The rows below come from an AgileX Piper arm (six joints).
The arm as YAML. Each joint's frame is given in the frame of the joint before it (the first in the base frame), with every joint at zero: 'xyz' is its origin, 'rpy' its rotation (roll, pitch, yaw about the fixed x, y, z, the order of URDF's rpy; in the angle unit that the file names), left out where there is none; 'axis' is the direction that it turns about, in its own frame. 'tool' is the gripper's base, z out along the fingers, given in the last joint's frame.
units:
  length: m
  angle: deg
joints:
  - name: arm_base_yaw
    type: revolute
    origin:
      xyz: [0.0, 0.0, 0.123]
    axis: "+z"
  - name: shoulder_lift
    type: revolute
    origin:
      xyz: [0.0, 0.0, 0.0]
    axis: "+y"
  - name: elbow
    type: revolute
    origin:
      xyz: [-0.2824, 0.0, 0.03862]
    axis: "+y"
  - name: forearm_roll
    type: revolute
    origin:
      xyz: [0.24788, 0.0, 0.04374]
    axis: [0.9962, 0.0, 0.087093]
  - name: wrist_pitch
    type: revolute
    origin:
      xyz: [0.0, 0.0, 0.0]
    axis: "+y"
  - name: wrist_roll
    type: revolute
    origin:
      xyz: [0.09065, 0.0, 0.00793]
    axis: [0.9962, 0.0, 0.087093]
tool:
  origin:
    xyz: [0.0, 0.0, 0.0]
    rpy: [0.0, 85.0, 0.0]
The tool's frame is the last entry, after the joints.
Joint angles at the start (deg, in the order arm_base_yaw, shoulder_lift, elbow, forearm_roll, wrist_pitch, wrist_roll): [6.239 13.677 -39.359 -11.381 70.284 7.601]
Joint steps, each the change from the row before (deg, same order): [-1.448 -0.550 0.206 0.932 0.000 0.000]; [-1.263 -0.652 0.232 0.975 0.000 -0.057]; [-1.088 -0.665 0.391 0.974 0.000 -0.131]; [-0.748 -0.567 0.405 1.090 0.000 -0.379]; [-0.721 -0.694 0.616 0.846 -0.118 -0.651]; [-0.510 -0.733 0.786 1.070 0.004 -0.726]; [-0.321 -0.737 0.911 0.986 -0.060 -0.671]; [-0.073 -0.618 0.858 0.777 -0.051 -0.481]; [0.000 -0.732 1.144 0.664 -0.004 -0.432]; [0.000 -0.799 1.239 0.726 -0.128 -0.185]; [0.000 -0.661 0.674 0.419 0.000 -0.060]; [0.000 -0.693 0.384 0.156 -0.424 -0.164]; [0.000 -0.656 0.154 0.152 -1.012 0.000]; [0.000 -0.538 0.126 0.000 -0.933 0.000]
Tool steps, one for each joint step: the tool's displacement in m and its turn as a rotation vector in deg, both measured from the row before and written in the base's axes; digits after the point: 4 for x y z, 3 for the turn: [-0.0019 0.0010 -0.0011 0.829 -0.266 -0.970]; [-0.0021 0.0011 -0.0013 0.818 -0.352 -0.722]; [-0.0018 0.0013 -0.0020 0.741 -0.216 -0.497]; [-0.0013 0.0015 -0.0021 0.635 -0.090 0.059]; [-0.0012 0.0012 -0.0029 0.205 -0.116 0.138]; [-0.0011 0.0016 -0.0039 0.338 0.133 0.502]; [-0.0007 0.0015 -0.0044 0.309 0.171 0.617]; [-0.0004 0.0012 -0.0041 0.283 0.222 0.636]; [-0.0003 0.0010 -0.0055 0.230 0.432 0.615]; [-0.0002 0.0011 -0.0058 0.476 0.321 0.494]; [-0.0008 0.0006 -0.0033 0.314 0.015 0.251]; [-0.0009 0.0002 -0.0013 0.000 -0.728 0.195]; [-0.0006 0.0002 0.0005 0.116 -1.513 0.104]; [-0.0004 0.0000 0.0006 -0.012 -1.345 0.022]
